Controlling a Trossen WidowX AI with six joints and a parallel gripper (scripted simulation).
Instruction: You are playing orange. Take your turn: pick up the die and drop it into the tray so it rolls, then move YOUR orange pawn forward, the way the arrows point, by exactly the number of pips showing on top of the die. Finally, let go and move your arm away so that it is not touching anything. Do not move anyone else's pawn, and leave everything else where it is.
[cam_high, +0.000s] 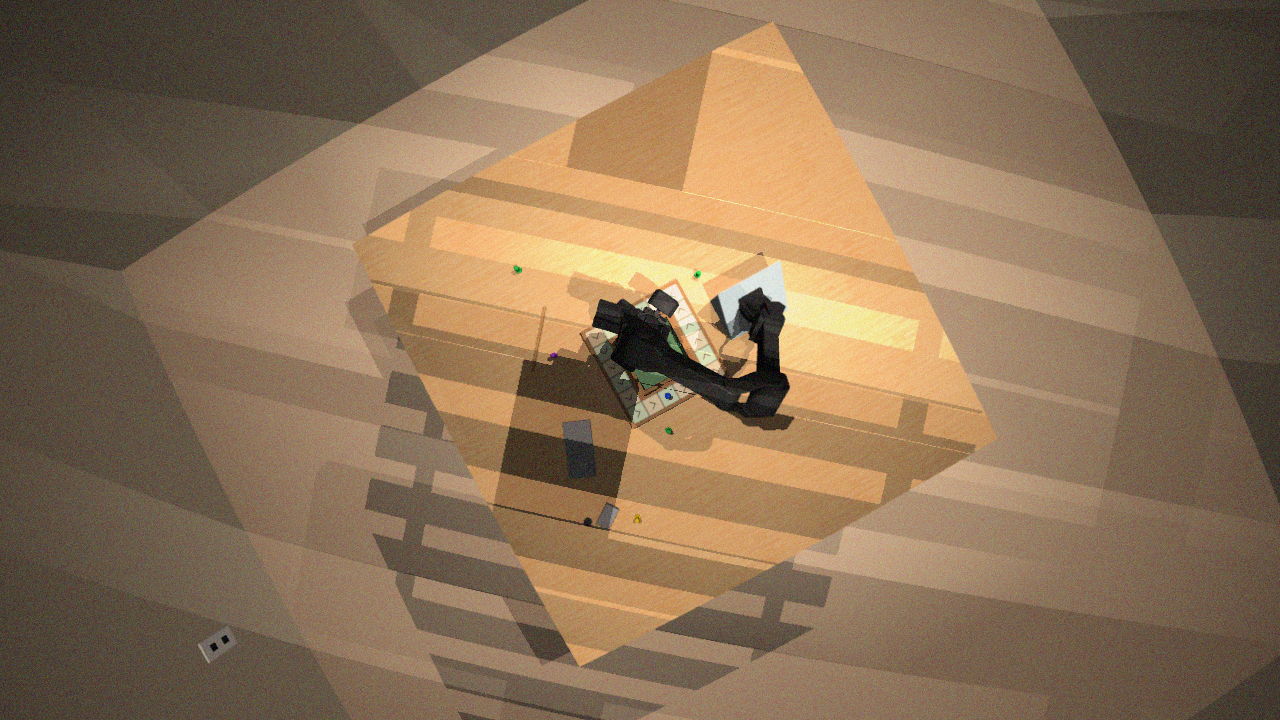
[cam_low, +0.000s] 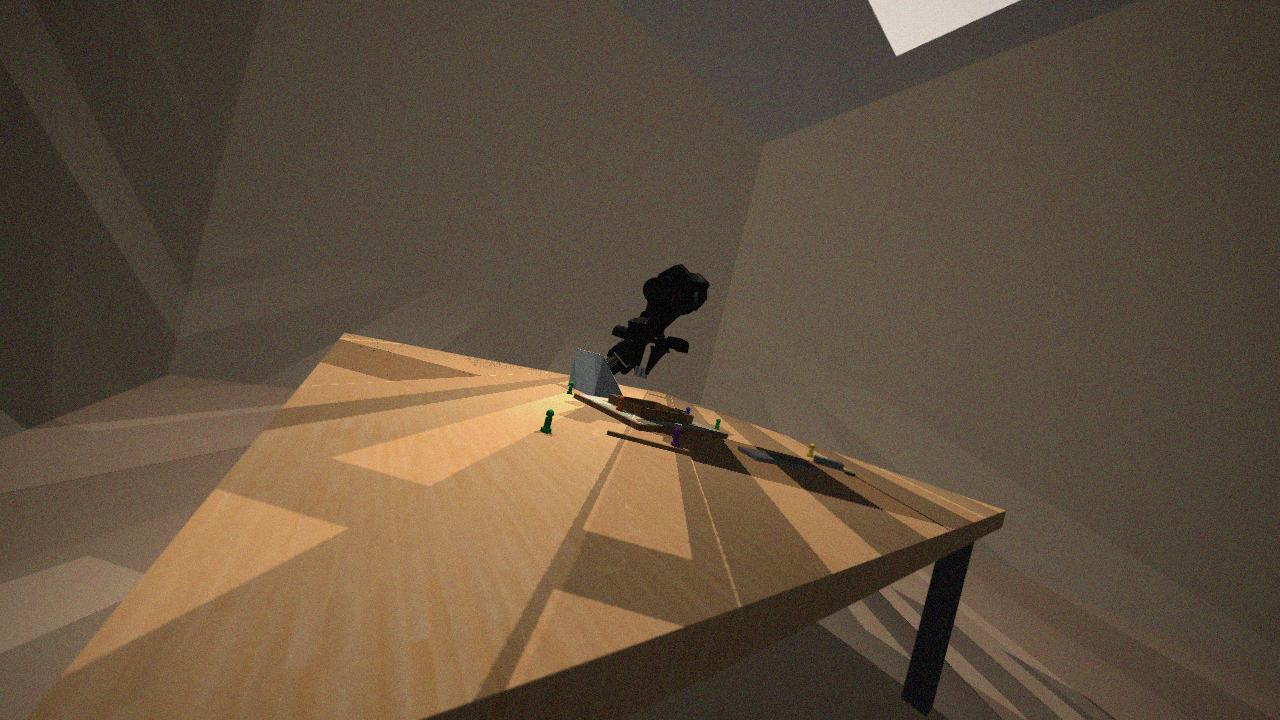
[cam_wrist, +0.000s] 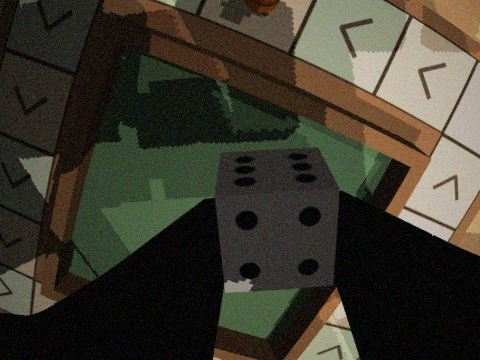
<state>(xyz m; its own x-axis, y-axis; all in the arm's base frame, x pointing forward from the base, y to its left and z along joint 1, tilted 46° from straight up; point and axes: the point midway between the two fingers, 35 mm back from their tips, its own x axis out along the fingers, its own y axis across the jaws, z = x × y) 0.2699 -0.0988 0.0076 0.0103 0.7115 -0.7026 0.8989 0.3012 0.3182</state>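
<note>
My gripper tip is now 2 cm short of the orange pawn, 5 cm to the left of it and 8 cm above it. From my gripper tip the other things lie so: white die right at my gripper tip; then purple pawn 23 cm ahead, 7 cm to the right, 9 cm below; then green tray 6 cm to the left, 10 cm below.
</note>
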